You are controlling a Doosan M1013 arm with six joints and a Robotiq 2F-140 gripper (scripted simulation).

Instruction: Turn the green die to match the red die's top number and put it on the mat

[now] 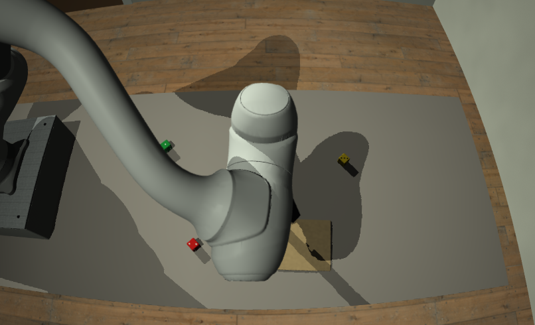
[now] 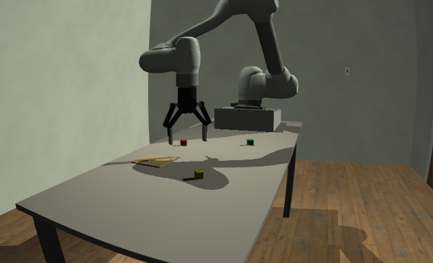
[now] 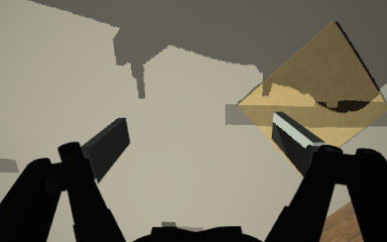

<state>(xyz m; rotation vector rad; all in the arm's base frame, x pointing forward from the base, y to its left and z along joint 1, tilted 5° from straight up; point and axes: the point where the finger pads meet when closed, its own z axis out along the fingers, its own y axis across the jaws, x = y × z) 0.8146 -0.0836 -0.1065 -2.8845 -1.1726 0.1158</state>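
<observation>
The yellow die is 23 cm ahead of my hand, 14 cm to the left of it and 6 cm below it. The rest, counted from my hand: tan mat: 10 cm to the right, 10 cm ahead, 7 cm below; then red die: 19 cm behind, 10 cm to the right, 6 cm below; then green die: 29 cm behind, 19 cm to the left, 6 cm below.
</observation>
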